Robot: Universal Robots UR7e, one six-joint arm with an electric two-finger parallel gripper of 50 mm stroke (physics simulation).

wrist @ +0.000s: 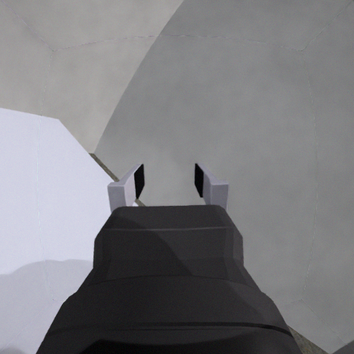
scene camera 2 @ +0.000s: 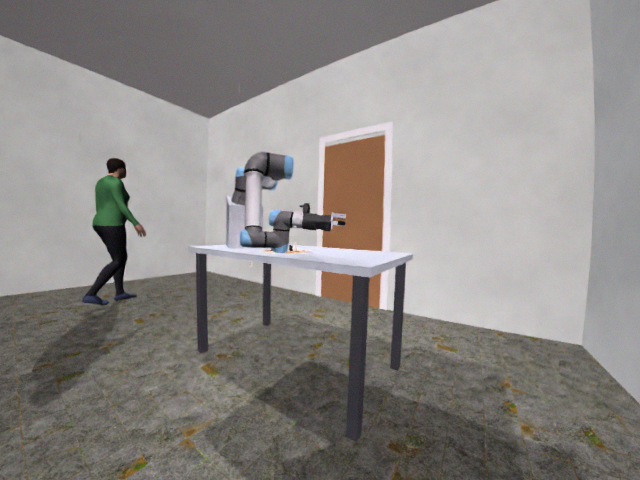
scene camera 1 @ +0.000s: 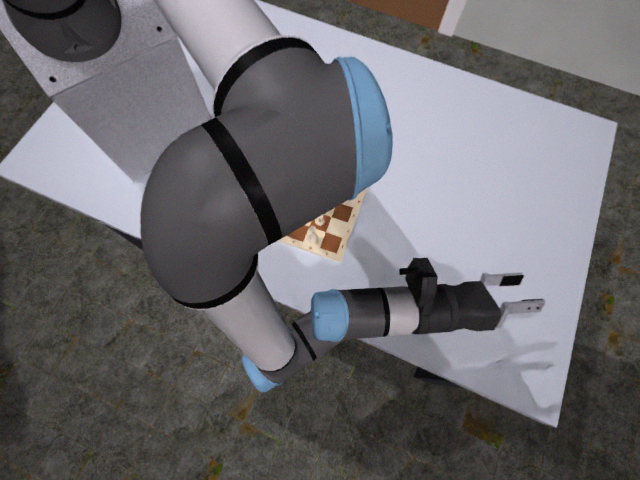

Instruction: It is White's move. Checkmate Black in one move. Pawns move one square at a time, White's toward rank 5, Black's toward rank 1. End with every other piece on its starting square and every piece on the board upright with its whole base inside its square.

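Seen in the pictures: gripper, between the fingertips: (scene camera 2: pixel 345 220) (scene camera 1: pixel 530 291); arm's base, origin of its link: (scene camera 2: pixel 242 201) (scene camera 1: pixel 68 13).
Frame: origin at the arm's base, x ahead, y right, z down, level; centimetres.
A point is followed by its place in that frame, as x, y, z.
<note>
The chessboard (scene camera 1: pixel 338 257) @[51.8, 13.6, 30.9] (scene camera 2: pixel 307 251) @[52.0, -3.2, 31.1] lies on the table, mostly hidden under the arm in scene camera 1; one corner of it shows. Near that corner two light pieces show, a taller piece (scene camera 1: pixel 313 236) @[45.5, 11.8, 28.4] and a smaller piece (scene camera 1: pixel 320 221) @[45.6, 7.7, 29.6]. In scene camera 2 a light piece (scene camera 2: pixel 295 246) @[45.6, 0.0, 28.3] and a dark piece (scene camera 2: pixel 291 248) @[45.3, 3.5, 29.4] stand on the board, too small to identify. My gripper (scene camera 1: pixel 527 292) @[83.0, 13.5, 13.7] (scene camera 2: pixel 342 219) @[83.0, 13.5, 13.7] (wrist: pixel 169 173) is open and empty. It points sideways, above the table and away from the board. The other pieces and their squares are hidden.
The white table (scene camera 1: pixel 491 170) @[78.6, -19.4, 31.6] (scene camera 2: pixel 356 258) @[86.3, 6.8, 31.6] (wrist: pixel 30 200) carries the arm's grey mount (scene camera 1: pixel 129 108) @[6.8, 5.4, 13.0] (scene camera 2: pixel 233 227) @[3.4, 10.4, 17.9]. The arm's large elbow hangs over the board in scene camera 1. A person in a green top (scene camera 2: pixel 111 201) is beyond the table, and a brown door (scene camera 2: pixel 354 206) is behind it.
</note>
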